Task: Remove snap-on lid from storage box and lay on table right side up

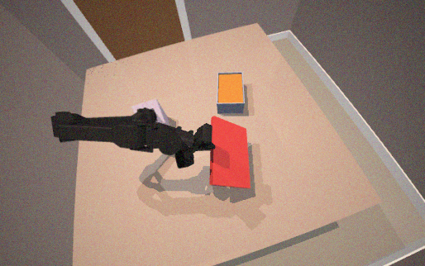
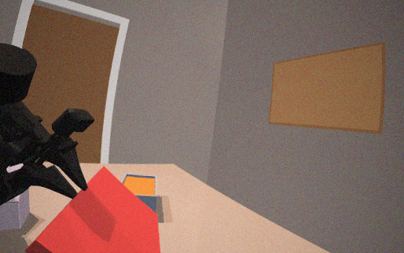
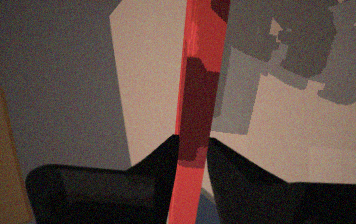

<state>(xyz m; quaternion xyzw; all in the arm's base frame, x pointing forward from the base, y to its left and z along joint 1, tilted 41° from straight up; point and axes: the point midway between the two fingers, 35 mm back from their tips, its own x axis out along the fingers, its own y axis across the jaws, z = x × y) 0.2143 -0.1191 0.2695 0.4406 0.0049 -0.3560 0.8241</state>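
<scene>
Right now the red lid is 6 cm ahead of my gripper tip, 2 cm to the right of it and 5 cm below it. From my gripper tip the other things lie so: box 18 cm ahead, 34 cm to the left, 17 cm below.
</scene>
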